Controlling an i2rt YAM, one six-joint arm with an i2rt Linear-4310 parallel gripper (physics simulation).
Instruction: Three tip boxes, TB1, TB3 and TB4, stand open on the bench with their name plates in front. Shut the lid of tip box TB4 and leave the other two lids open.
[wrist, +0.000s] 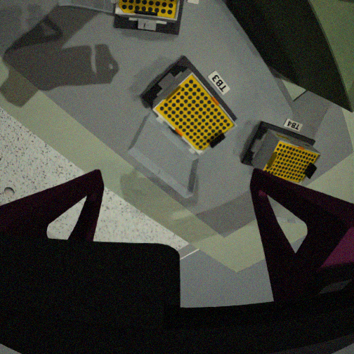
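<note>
Tip box TB4 (291, 161), with a yellow dotted tip rack, stands at the right behind its plate (293, 124). It is open; its lid is largely hidden by the right finger. Tip box TB3 (195, 114) stands open at the centre, its clear lid (165, 155) folded out below it, its plate (218, 81) at the upper right. Another tip box (146, 9) is cut off by the top edge, part of its clear lid (87, 4) to its left. My gripper (176, 177) is open and empty, above the bench; its right fingertip appears just below TB4's left part.
A large dark green object (295, 40) fills the upper right. The grey bench surface (100, 112) lies under the boxes, with a pale green band and a speckled light surface (35, 160) at the left. A shadow of the arm falls on the upper left.
</note>
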